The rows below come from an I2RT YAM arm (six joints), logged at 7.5 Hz.
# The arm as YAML. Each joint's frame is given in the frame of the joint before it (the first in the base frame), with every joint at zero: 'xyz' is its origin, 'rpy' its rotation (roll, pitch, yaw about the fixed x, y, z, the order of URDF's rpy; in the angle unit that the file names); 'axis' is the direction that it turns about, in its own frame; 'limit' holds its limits. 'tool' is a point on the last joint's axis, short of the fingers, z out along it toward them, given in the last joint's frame.
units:
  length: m
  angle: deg
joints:
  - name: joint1
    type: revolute
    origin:
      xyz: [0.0, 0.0, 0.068]
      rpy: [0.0, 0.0, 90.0]
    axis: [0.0, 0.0, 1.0]
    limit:
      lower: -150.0
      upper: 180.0
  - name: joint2
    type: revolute
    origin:
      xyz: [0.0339, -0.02, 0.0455]
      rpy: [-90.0, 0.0, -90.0]
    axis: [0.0, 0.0, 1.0]
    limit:
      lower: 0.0
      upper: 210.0
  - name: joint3
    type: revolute
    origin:
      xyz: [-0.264, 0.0, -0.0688]
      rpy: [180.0, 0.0, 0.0]
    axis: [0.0, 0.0, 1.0]
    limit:
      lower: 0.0
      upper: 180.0
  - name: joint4
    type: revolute
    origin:
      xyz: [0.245, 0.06, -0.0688]
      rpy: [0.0, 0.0, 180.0]
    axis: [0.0, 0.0, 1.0]
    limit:
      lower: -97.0
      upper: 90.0
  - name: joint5
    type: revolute
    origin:
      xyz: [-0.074, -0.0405, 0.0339]
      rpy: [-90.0, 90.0, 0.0]
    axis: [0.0, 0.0, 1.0]
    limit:
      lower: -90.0
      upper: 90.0
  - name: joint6
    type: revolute
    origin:
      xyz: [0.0, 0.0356, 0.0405]
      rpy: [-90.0, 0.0, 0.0]
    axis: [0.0, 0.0, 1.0]
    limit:
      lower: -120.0
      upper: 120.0
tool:
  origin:
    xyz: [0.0, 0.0, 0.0]
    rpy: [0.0, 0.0, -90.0]
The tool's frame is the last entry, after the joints.
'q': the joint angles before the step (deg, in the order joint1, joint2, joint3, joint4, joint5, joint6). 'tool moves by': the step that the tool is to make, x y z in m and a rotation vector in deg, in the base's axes. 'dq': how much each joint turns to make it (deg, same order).
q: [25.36, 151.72, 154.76, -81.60, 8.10, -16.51]
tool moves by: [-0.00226, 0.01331, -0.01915, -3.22, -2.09, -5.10]
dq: [1.78, 0.00, -4.58, 3.89, 5.07, 6.11]
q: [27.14, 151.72, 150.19, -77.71, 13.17, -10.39]
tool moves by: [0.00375, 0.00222, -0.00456, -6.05, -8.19, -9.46]
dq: [0.74, 0.00, -1.71, 3.43, 11.04, 8.58]
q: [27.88, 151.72, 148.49, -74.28, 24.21, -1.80]
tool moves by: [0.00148, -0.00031, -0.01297, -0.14, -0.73, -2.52]
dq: [-0.05, 0.03, -2.95, 2.49, 0.98, 2.55]
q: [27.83, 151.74, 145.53, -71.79, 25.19, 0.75]
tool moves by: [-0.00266, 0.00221, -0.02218, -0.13, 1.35, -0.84]
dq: [0.33, 0.01, -4.88, 3.05, -0.28, 1.38]
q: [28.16, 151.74, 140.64, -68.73, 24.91, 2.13]
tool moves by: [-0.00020, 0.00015, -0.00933, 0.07, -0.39, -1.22]
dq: [0.05, 0.00, -2.13, 1.93, 0.34, 1.35]
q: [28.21, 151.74, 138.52, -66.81, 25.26, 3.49]
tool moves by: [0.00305, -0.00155, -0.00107, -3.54, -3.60, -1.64]
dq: [0.00, 0.09, -0.49, 1.69, 5.04, 0.82]
